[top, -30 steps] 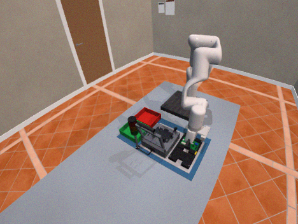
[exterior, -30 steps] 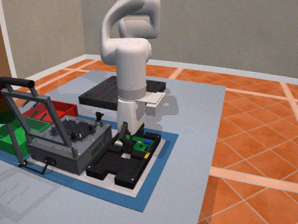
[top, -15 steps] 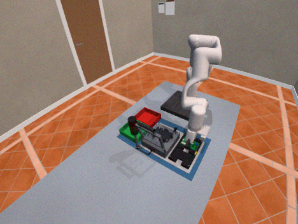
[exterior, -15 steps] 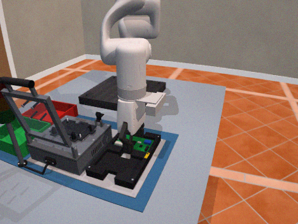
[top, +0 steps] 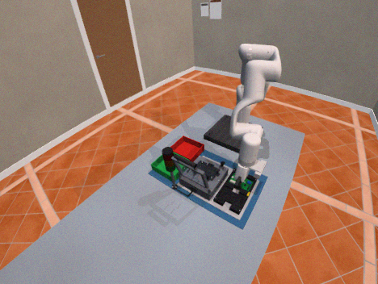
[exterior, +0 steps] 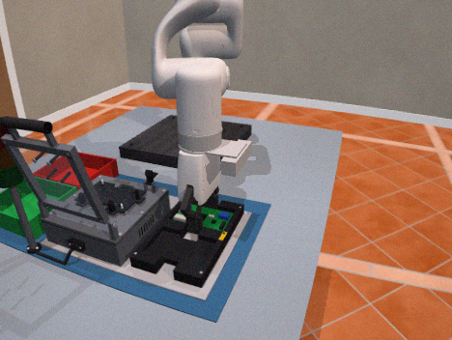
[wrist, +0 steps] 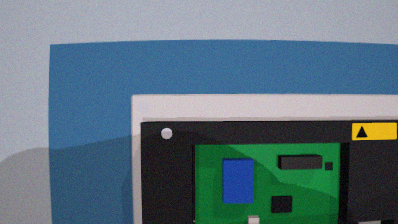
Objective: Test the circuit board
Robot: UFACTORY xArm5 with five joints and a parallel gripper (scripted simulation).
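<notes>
My gripper is now right at the green circuit board. The rest, counted from my hand: red bin (370 mm to the right, 40 mm behind, 10 mm below); black catch (110 mm to the right, 60 mm above); clear lid (190 mm ahead, 170 mm to the right, 160 mm above).
</notes>
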